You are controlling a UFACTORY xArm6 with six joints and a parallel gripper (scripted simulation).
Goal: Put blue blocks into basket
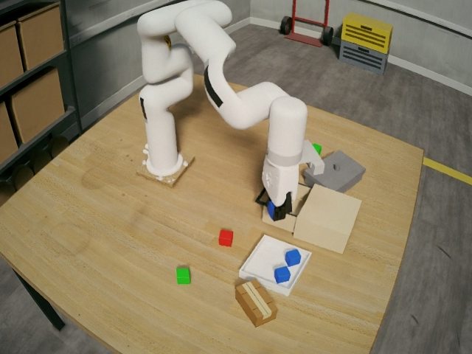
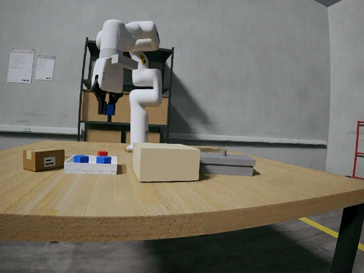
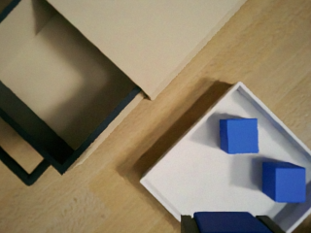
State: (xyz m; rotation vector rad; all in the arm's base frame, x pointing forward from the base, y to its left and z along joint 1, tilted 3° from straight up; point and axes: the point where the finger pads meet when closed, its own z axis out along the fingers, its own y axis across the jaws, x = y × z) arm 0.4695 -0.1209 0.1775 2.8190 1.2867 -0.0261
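My hand is 40 mm short of the white basket, 30 mm to the left of it and 170 mm above it. From my hand the other things lie so: red block (130 mm behind, 20 mm to the right, 170 mm below); then light wooden cabinet (40 mm ahead, 170 mm to the left, 150 mm below); then cardboard box (60 mm ahead, 170 mm to the right, 150 mm below).
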